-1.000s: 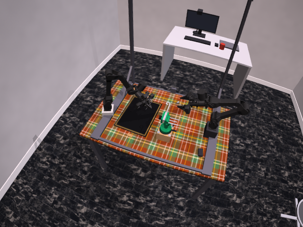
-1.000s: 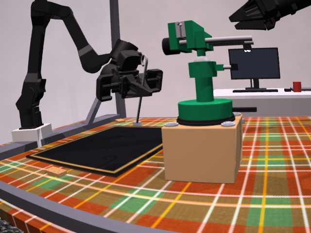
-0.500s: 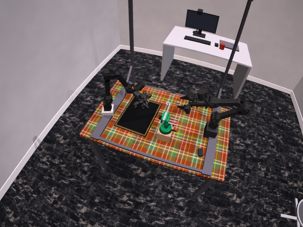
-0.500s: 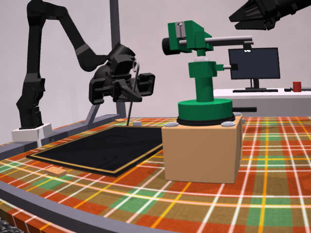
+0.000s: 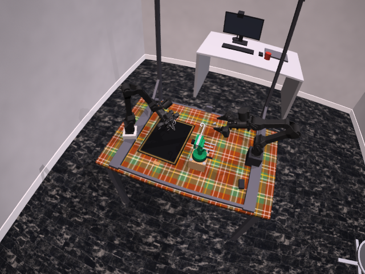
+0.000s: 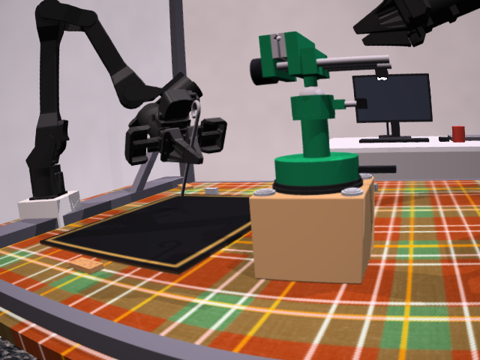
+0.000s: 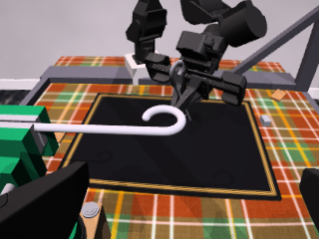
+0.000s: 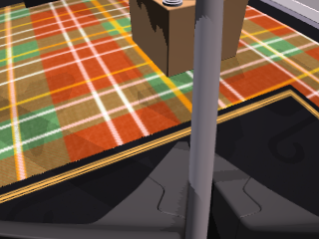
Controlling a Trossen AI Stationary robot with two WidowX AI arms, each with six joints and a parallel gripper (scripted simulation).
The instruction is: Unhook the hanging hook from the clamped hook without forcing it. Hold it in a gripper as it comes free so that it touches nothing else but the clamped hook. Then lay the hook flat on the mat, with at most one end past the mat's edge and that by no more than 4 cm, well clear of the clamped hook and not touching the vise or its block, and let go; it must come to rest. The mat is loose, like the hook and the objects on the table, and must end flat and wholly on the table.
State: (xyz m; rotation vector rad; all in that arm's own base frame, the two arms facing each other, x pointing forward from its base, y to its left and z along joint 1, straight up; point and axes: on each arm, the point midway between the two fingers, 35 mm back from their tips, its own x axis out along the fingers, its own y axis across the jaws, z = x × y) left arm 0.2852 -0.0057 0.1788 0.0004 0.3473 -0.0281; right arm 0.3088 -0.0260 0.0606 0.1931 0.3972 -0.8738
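Right now the mat is 110 mm below my right hand, 30 mm to the right of it and 10 mm ahead of it. The rest, counted from my right hand: black block 540 mm to the left, 270 mm ahead, 100 mm below; grey bit 210 mm behind, 110 mm below, 60 mm to the right; tan block 230 mm to the left, 170 mm ahead, 70 mm below.
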